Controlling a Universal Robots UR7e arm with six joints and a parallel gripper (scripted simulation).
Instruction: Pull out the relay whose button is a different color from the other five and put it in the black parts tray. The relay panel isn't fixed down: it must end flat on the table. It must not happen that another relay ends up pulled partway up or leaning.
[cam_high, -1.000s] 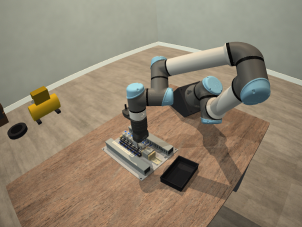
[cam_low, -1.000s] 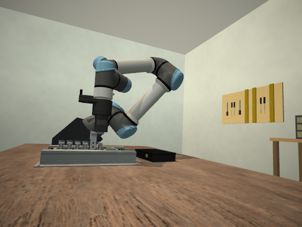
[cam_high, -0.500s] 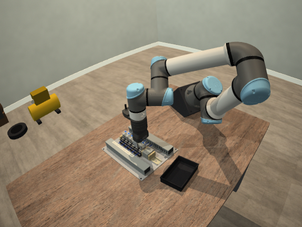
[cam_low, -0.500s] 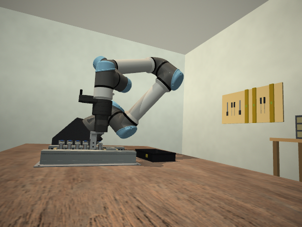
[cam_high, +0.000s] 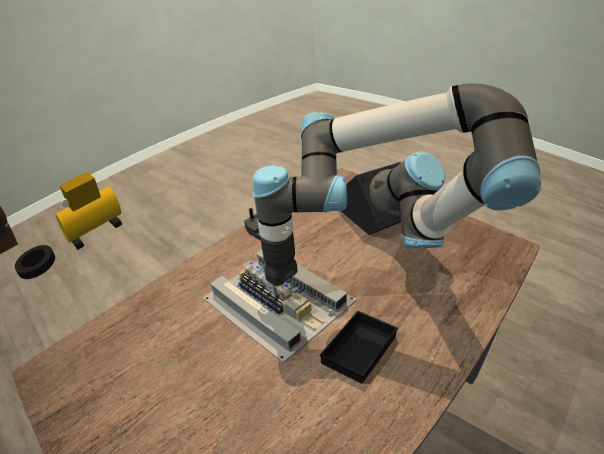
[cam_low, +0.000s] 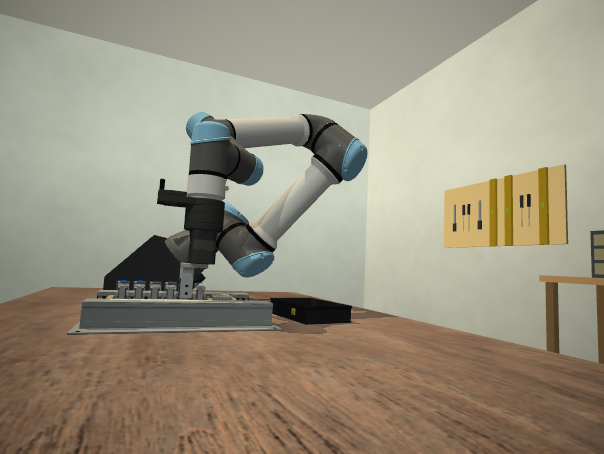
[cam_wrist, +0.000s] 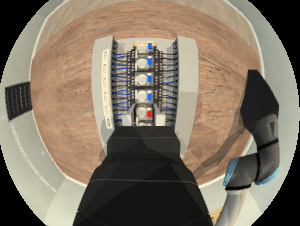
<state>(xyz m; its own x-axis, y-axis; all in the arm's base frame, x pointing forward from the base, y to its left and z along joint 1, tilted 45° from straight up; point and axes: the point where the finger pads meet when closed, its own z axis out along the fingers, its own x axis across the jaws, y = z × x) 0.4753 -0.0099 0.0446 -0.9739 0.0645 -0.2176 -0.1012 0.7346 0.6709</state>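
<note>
The red-button relay is 1 cm below my hand. The rest, counted from my hand: grey relay panel 3 cm below, 1 cm to the right; then black parts tray 26 cm to the left, 4 cm below, 3 cm behind.
</note>
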